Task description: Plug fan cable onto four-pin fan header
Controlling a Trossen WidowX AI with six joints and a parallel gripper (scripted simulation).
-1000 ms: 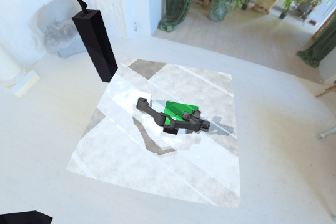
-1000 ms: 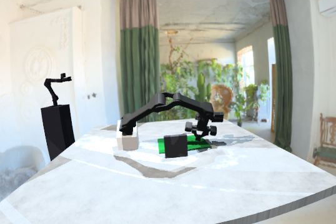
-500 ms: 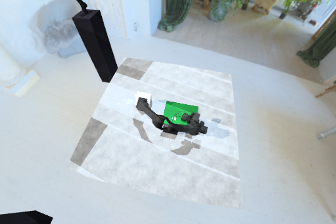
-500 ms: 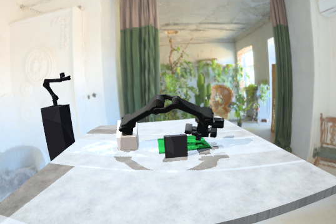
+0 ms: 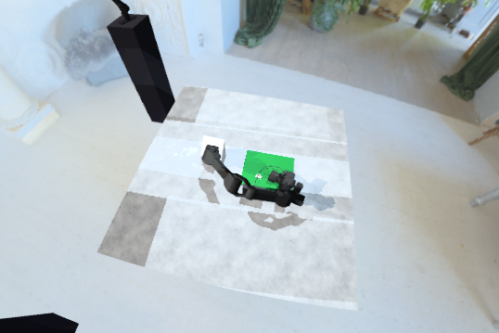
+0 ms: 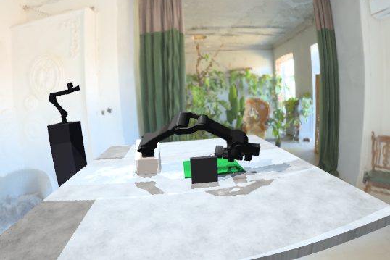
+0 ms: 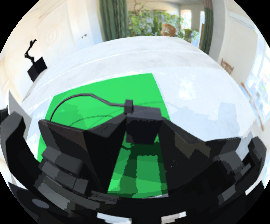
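Now: the green board 110 mm behind my gripper tip, 30 mm to the left of it and 70 mm below it. Round my gripper tip: dark plug (10 mm to the right, 10 mm below); white header (160 mm behind, 20 mm to the right, 50 mm below); black fan (170 mm behind, 140 mm to the right, 10 mm above).
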